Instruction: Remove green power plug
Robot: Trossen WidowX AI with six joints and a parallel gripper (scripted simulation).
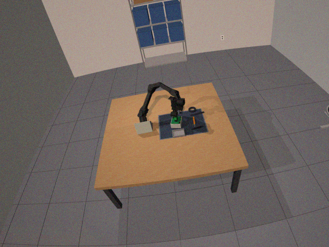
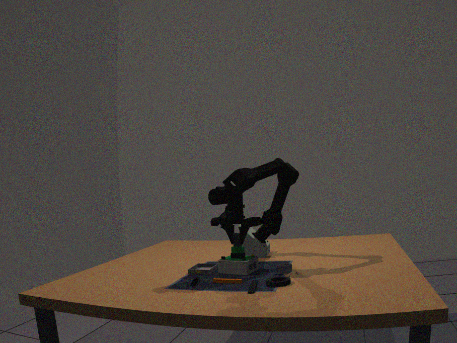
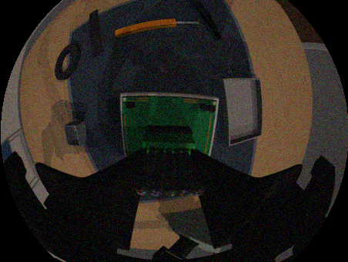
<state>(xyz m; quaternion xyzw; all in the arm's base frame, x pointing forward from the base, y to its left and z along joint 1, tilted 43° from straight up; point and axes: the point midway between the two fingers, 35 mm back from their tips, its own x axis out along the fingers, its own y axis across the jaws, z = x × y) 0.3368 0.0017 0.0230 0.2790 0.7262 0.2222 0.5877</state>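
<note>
Right now my gripper tip is 1 cm above the green power plug. The rest, counted from my gripper tip: dark blue mat (11 cm below, 5 cm ahead); then grey tray (14 cm to the right, 10 cm below, 1 cm ahead); then orange screwdriver (17 cm ahead, 10 cm below, 2 cm to the left).
</note>
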